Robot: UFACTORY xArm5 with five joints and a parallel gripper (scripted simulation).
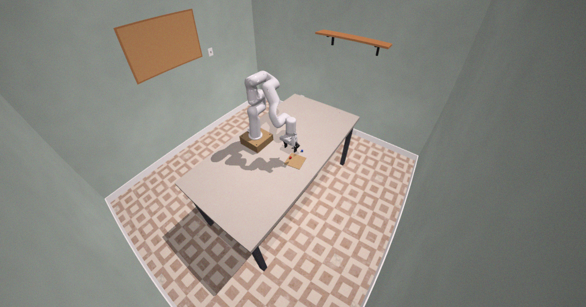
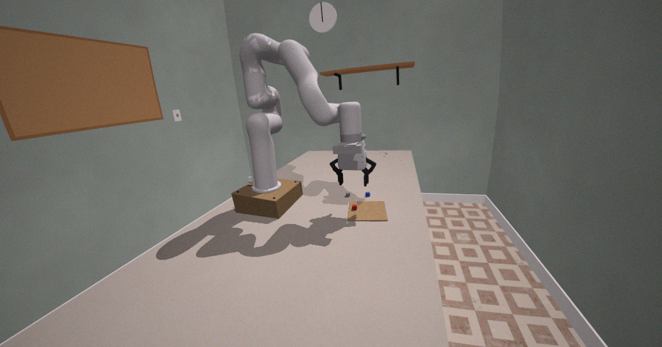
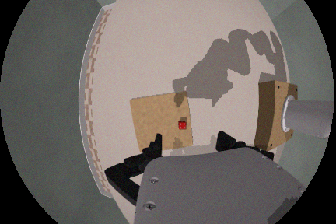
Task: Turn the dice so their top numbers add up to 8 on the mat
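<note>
The white die is 12 cm to the left of my hand, 11 cm below it and 4 cm behind it. Also, from my hand: blue die 12 cm to the left, 11 cm below, 5 cm ahead; tan mat 11 cm below, 5 cm ahead, 1 cm to the right; red die 10 cm below.
</note>
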